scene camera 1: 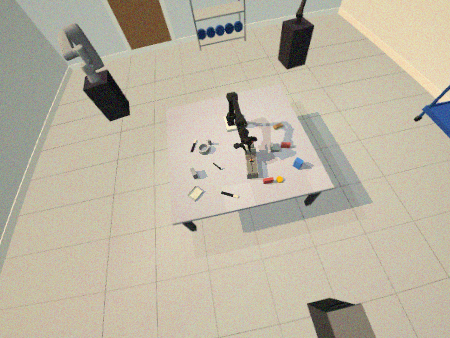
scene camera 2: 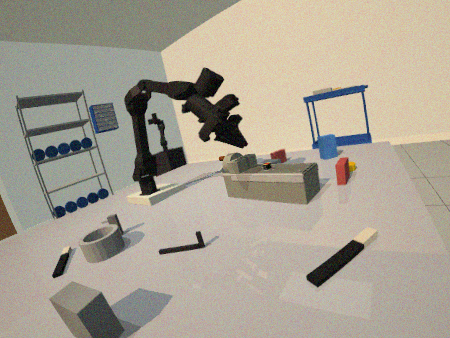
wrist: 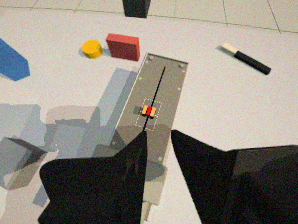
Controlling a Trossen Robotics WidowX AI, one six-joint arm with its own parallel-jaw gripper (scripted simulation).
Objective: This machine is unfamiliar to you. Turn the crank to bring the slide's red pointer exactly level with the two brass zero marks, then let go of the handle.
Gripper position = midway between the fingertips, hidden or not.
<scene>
In view: my gripper (scene camera 2: 245, 146) and a machine (scene camera 2: 296, 183).
My gripper is seen too in the wrist view (wrist: 158, 134).
</scene>
